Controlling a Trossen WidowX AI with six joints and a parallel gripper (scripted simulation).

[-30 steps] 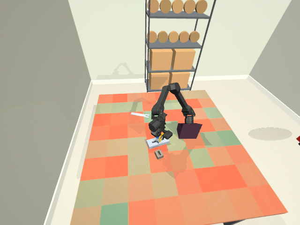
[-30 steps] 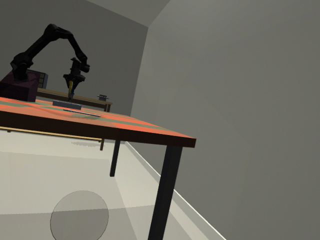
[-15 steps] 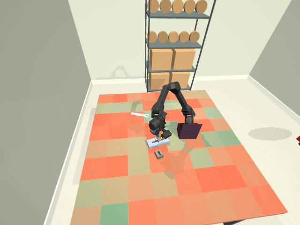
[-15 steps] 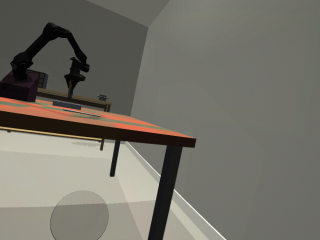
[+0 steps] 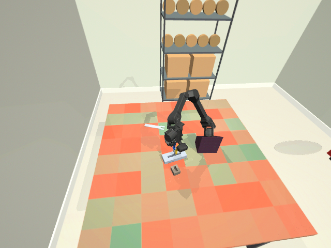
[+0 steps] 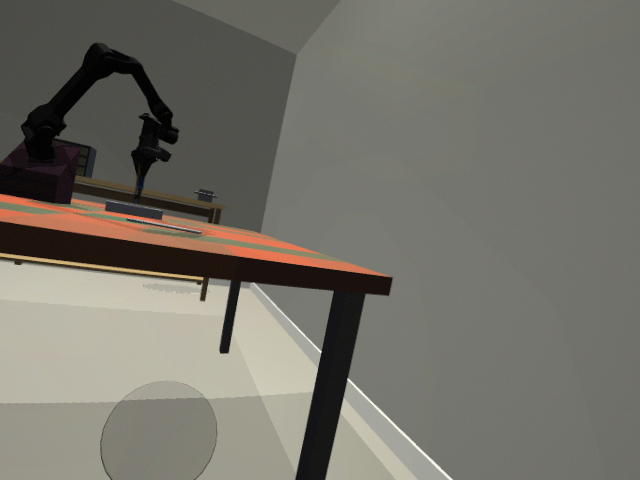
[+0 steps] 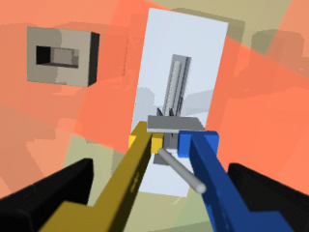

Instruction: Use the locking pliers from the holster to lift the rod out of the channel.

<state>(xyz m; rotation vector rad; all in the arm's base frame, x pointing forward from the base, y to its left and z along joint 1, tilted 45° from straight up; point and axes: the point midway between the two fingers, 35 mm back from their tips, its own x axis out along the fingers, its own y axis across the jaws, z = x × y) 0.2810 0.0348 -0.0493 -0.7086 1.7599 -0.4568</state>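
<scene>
My gripper tip is now 10 mm to the left of the grey channel block and 120 mm above it. The rest, counted from my gripper tip: yellow handle (20 mm to the left); grey rod (10 mm to the right, 130 mm below); tan holster (20 mm ahead, 100 mm to the left, 130 mm below).
</scene>
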